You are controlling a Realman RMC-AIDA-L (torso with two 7-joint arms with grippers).
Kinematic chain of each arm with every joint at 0, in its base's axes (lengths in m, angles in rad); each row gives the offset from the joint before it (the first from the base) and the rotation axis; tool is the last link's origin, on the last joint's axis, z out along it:
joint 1: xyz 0 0 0.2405 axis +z
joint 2: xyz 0 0 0 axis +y
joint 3: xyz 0 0 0.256 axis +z
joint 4: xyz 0 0 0 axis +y
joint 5: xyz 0 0 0.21 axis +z
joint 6: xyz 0 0 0 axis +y
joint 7: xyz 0 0 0.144 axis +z
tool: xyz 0 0 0
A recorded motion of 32 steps. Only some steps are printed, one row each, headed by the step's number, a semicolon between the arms.
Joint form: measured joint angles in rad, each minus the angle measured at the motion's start. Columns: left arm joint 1, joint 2, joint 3, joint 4, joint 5, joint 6, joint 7; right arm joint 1, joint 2, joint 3, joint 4, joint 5, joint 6, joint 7.
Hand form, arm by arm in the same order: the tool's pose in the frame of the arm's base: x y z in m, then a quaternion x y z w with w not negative. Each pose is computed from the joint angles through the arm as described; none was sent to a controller.
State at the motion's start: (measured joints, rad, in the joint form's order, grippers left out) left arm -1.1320 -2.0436 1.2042 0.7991 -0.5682 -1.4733 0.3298; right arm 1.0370 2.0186 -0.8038 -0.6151 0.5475 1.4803 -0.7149
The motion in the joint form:
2: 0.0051 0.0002 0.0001 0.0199 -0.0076 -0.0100 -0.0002; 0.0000 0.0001 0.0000 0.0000 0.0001 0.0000 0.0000
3: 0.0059 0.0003 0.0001 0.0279 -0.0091 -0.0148 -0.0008; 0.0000 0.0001 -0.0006 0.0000 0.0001 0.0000 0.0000
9: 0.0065 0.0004 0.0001 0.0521 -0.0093 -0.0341 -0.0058; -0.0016 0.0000 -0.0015 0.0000 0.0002 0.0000 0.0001
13: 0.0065 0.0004 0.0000 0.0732 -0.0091 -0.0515 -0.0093; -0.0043 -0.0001 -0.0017 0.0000 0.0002 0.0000 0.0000
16: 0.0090 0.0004 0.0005 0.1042 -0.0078 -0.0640 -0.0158; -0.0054 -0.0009 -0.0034 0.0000 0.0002 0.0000 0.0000
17: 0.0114 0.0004 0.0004 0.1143 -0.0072 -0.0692 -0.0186; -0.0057 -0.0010 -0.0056 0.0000 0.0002 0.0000 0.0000
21: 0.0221 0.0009 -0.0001 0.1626 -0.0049 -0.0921 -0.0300; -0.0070 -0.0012 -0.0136 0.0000 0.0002 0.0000 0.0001
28: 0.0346 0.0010 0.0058 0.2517 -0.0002 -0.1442 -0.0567; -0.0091 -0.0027 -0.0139 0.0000 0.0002 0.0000 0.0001
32: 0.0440 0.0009 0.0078 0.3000 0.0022 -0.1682 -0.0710; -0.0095 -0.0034 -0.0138 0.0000 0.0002 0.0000 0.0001
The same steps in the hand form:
2: -0.0879 0.4249 -0.0245 -0.88224 -0.42479 0.14165 0.14539; 0.1635 0.4191 -0.0104 -0.88439 0.45739 -0.05582 0.07433
3: -0.0866 0.4246 -0.0236 -0.88308 -0.42346 0.14066 0.14513; 0.1635 0.4190 -0.0104 -0.88445 0.45725 -0.05608 0.07432
9: -0.0826 0.4235 -0.0209 -0.88481 -0.42008 0.14056 0.14449; 0.1642 0.4188 -0.0104 -0.88414 0.45780 -0.05648 0.07430
13: -0.0790 0.4224 -0.0184 -0.88653 -0.41656 0.14085 0.14387; 0.1653 0.4183 -0.0104 -0.88356 0.45890 -0.05667 0.07427
16: -0.0743 0.4222 -0.0148 -0.88874 -0.41164 0.13739 0.14773; 0.1659 0.4182 -0.0101 -0.88343 0.45900 -0.05747 0.07461
17: -0.0736 0.4219 -0.0136 -0.88890 -0.41121 0.13669 0.14862; 0.1661 0.4181 -0.0102 -0.88357 0.45862 -0.05843 0.07462
21: -0.0695 0.4205 -0.0076 -0.89023 -0.40780 0.13264 0.15361; 0.1668 0.4176 -0.0107 -0.88398 0.45737 -0.06194 0.07456
28: -0.0601 0.4157 0.0024 -0.89282 -0.39977 0.13100 0.16092; 0.1678 0.4175 -0.0100 -0.88345 0.45824 -0.06220 0.07524
32: -0.0561 0.4131 0.0080 -0.89370 -0.39649 0.12837 0.16619; 0.1681 0.4176 -0.0097 -0.88332 0.45844 -0.06219 0.07558

